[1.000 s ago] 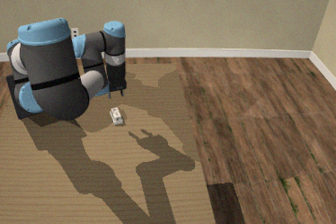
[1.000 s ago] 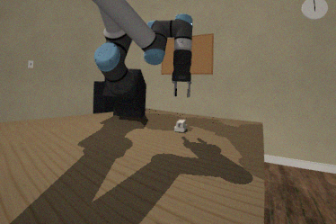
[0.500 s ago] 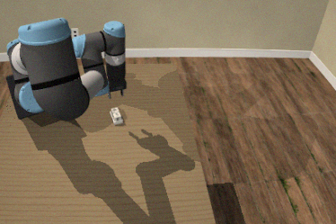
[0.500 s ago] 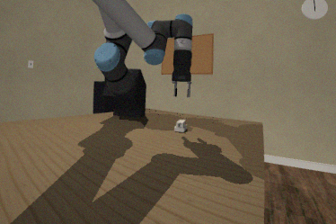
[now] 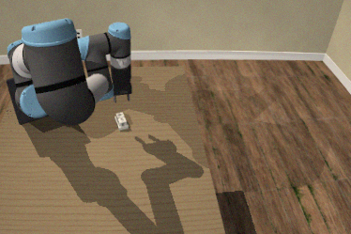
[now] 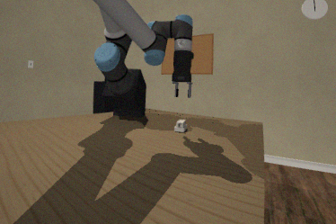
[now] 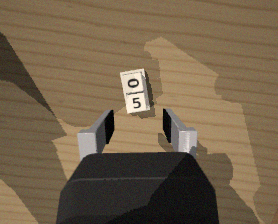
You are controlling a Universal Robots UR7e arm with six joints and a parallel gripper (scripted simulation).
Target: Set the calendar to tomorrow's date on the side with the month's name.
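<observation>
Right now my hand is 140 mm above the white digit cube. The rest, counted from my hand: white tray (150 mm below, 10 mm to the left, 10 mm behind).
</observation>
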